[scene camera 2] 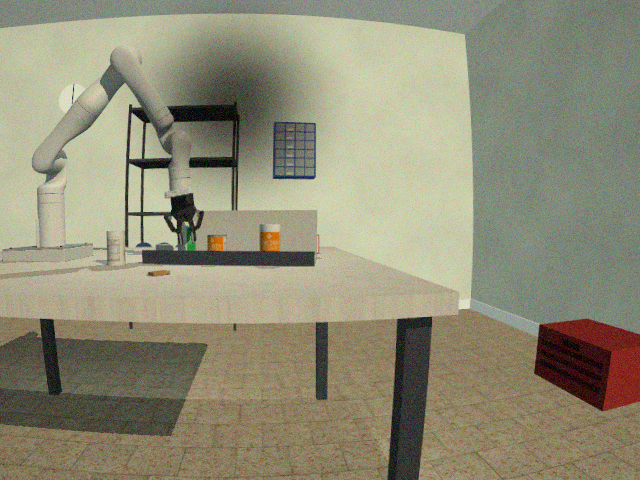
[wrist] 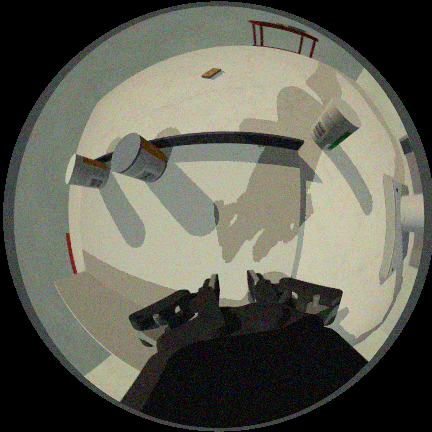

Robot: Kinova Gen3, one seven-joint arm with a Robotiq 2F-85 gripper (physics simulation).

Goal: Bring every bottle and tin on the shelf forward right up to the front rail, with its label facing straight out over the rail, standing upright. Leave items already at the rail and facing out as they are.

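Where they show: gripper, fingertip midpoint: [scene camera 2: 187, 244] [wrist: 232, 279]; arm's base, link origin: [scene camera 2: 52, 246].
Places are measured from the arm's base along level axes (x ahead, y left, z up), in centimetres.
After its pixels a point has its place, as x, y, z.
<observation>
My gripper [scene camera 2: 186, 243] {47.2, -4.5, 0.5} [wrist: 232, 279] {47.2, -4.5, 0.5} points down behind the front rail [scene camera 2: 232, 258] {59.5, -27.4, -2.4} [wrist: 225, 138] {43.6, -21.5, -1.8}, near the shelf's left end in the scene view. Its fingers are partly open, with nothing seen between the tips. An item with a green label [scene camera 2: 190, 241] {48.1, 2.0, 1.0} shows at the fingers in the scene view, mostly hidden by them; it does not show in the wrist view. An orange-labelled tin [scene camera 2: 215, 243] {55.0, -25.1, 1.6} [wrist: 137, 159] {53.8, -20.4, 3.3} with a grey lid stands upright by the rail. A taller orange-labelled bottle [scene camera 2: 269, 238] {69.4, -29.8, 3.0} [wrist: 87, 171] {67.6, -25.7, 3.0} with a white cap stands upright farther right, also by the rail. Both orange labels face the scene camera.
A pale cylindrical container [scene camera 2: 115, 248] {26.5, -23.1, 0.5} [wrist: 336, 124] {28.5, -19.2, 3.0} stands outside the shelf's left end. A small brown block [scene camera 2: 158, 272] {40.5, -46.2, -3.6} [wrist: 211, 73] {40.6, -43.3, -3.5} lies in front of the rail. A back panel [scene camera 2: 299, 227] {84.7, -4.6, 5.6} rises behind the items. The robot base [scene camera 2: 49, 252] {1.8, -8.5, -1.4} stands at the left.
</observation>
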